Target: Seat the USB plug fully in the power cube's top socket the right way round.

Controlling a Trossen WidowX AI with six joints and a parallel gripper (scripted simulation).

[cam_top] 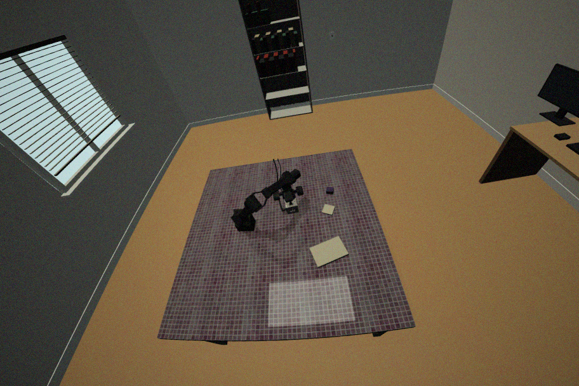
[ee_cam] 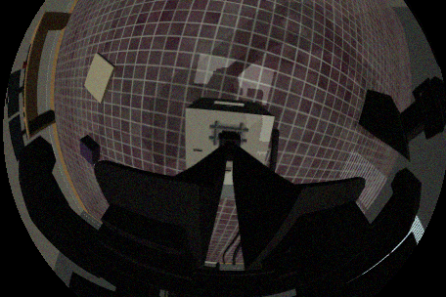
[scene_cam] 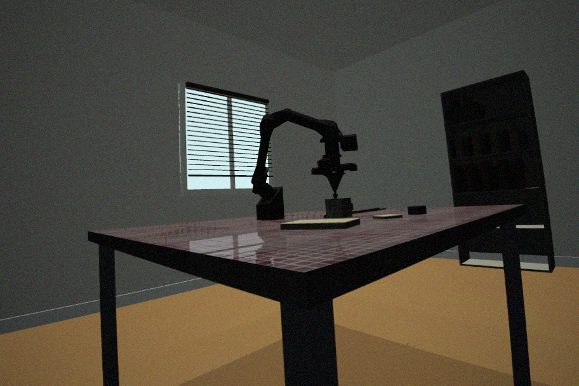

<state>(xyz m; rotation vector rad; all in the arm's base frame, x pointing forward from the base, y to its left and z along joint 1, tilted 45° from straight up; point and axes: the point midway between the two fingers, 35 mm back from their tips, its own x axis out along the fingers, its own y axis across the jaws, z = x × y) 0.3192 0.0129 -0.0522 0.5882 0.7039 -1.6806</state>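
Right now the dark USB plug is 2 cm below my gripper tip. Also, from my gripper tip: small cream pad 23 cm ahead, 10 cm below, 6 cm to the right; USB socket 4 cm below; small purple block 29 cm ahead, 9 cm to the left, 9 cm below.
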